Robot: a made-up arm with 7 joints.
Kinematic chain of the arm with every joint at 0, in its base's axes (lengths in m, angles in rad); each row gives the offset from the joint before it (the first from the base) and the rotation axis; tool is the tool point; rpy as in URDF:
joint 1: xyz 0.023 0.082 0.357 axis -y
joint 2: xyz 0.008 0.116 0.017 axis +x
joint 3: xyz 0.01 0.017 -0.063 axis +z
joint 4: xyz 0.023 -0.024 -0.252 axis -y
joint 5: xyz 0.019 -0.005 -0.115 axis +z
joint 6: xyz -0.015 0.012 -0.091 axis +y
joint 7: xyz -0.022 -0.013 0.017 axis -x
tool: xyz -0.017 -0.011 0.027 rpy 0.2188 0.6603 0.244
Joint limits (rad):
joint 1: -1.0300..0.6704
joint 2: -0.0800..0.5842
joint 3: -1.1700..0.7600
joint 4: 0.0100..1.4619
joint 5: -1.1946..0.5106
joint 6: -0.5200..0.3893
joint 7: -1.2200..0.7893
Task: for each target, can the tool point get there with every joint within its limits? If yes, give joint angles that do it. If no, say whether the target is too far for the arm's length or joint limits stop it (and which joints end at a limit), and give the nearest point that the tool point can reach.
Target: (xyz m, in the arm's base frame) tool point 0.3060 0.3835 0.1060
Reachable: yes | joints 0.4508 0.2391 0.5577 1.0508 -0.7658 0.2736 0.3589
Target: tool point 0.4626 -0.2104 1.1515
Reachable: no: too far | nearest point 0.4095 0.0686 0.2455 | short by 0.949 m
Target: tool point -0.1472 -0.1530 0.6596
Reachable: no: joint limits stop it (at a limit: joint 1, joint 2, joint 3, joint 4, joint 5, joint 6) | nearest point -0.2261 -0.0199 0.1802 | short by 0.504 m
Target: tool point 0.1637 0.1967 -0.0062
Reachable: yes | joints -0.0154 0.2263 -0.6155 1.3030 -0.4496 0.3169 0.5185
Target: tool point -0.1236 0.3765 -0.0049
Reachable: yes | joints -0.8369 0.4262 0.2971 1.0133 0.2938 0.2892 0.0357
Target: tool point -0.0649 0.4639 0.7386
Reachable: no: joint limits stop it (at a limit: joint 1, joint 2, joint 3, joint 4, joint 5, joint 6, joint 7) | nearest point 0.2307 0.5405 0.3235 | short by 0.515 m
